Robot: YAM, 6 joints.
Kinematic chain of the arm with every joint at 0, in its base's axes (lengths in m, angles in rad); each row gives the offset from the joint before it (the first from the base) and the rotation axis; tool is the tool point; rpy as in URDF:
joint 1: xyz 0 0 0.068 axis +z
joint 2: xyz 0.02 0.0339 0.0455 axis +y
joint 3: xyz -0.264 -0.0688 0 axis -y
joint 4: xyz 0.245 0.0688 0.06 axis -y
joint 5: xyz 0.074 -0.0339 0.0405 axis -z
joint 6: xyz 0.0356 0 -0.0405 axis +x
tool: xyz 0 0 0 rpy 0 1.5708 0
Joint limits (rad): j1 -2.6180..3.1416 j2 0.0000..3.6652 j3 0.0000..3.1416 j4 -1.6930..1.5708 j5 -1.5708..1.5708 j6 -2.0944..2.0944
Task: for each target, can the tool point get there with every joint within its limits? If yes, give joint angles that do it. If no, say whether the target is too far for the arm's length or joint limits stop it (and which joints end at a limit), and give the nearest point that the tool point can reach.
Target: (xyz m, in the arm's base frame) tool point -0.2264 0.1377 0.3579
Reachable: yes | joints 2.4740 1.2994 1.2581 -0.6904 -1.1216 -0.0178
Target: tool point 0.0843 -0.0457 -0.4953
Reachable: no: joint limits stop it (at a limit: joint 2) | nearest point 0.1215 -0.0659 -0.3631 | short by 0.139 m
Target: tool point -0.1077 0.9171 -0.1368
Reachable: no: too far | nearest point -0.0727 0.6189 -0.0536 | short by 0.312 m
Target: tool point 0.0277 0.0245 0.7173
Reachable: yes | joints -1.6077 1.3101 2.5563 0.3115 -0.8526 0.8631
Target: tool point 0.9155 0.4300 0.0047
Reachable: no: too far | nearest point 0.5812 0.2730 0.0452 | short by 0.372 m
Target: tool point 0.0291 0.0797 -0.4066
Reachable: no: joint limits stop it (at a limit: joint 2) | nearest point 0.0370 0.1014 -0.3519 | short by 0.059 m
